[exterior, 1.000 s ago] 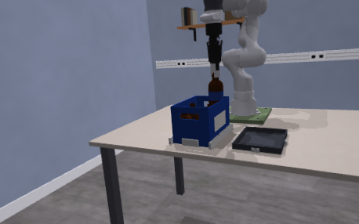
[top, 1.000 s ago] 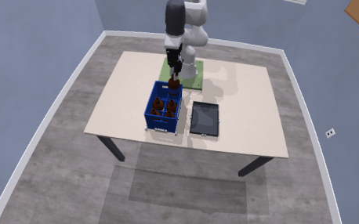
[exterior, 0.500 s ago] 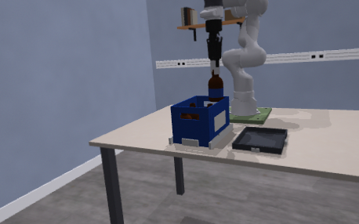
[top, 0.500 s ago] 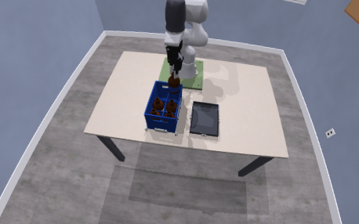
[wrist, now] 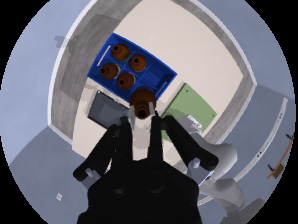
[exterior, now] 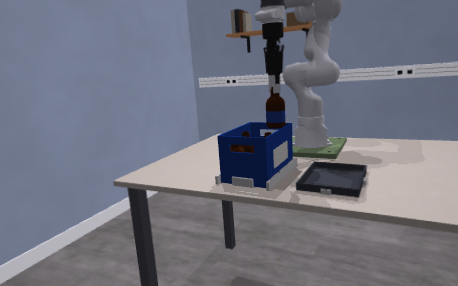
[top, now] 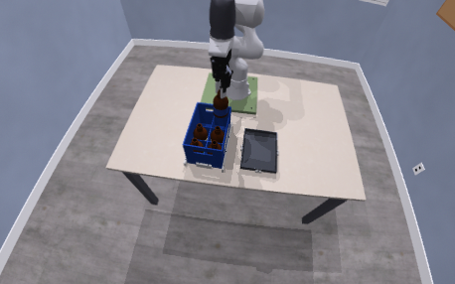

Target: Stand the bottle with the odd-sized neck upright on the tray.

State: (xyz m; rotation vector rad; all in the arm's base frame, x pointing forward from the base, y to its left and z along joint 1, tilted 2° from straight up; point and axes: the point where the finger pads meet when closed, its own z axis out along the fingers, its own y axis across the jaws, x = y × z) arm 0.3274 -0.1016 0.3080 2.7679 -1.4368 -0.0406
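Now: hand 90 mm above the bottle. Round my hand: blue crate: 250 mm below, 80 mm ahead, 60 mm to the right; then dark tray: 320 mm below, 220 mm to the left, 120 mm ahead.
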